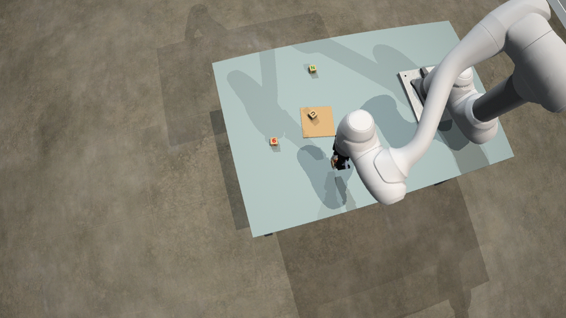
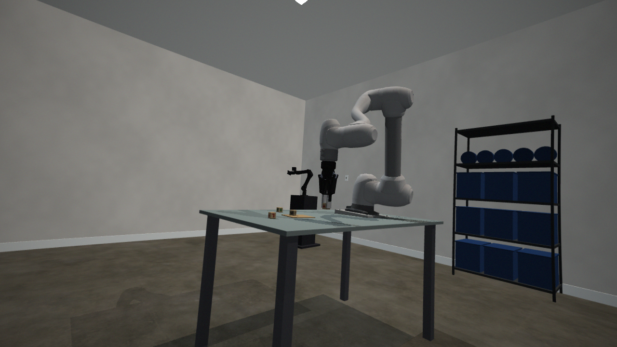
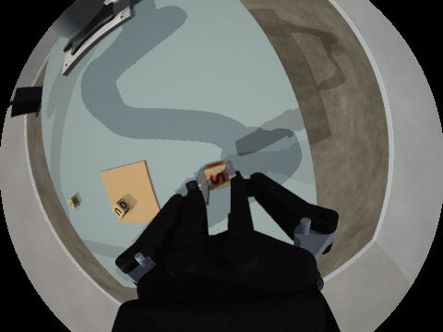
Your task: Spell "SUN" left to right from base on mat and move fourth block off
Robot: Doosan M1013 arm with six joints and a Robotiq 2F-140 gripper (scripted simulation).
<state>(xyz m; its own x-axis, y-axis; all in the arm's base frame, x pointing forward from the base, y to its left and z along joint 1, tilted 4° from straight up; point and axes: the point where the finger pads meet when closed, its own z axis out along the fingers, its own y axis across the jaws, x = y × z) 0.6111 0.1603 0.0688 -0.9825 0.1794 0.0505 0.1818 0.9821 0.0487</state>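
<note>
My hand is 21 cm to the left of the mat, 10 cm above it and 2 cm past it. Round my hand: S block (2 cm below); then N block (46 cm to the right, 10 cm behind, 8 cm below); then 6 block (19 cm to the right, 19 cm ahead, 8 cm below).
</note>
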